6 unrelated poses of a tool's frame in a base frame.
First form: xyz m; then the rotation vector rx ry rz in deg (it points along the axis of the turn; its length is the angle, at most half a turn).
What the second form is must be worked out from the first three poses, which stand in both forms.
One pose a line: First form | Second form
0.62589, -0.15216, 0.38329, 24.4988, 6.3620, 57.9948 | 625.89, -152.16, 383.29, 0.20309, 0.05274, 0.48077, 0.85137
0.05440, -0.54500, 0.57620, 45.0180, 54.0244, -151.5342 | 54.40, -545.00, 576.20, 0.26776, 0.32133, -0.90130, 0.11271
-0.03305, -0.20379, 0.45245, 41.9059, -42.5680, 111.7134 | -33.05, -203.79, 452.45, 0.29563, -0.30030, 0.78810, 0.44869
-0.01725, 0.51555, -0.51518, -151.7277, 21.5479, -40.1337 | -17.25, 515.55, -515.18, -0.94083, 0.13361, -0.24886, 0.18723
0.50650, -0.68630, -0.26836, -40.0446, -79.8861, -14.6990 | 506.50, -686.30, -268.36, -0.31420, -0.62680, -0.11533, 0.70363
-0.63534, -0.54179, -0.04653, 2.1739, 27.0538, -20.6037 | -635.34, -541.79, -46.53, 0.01869, 0.23262, -0.17716, 0.95611
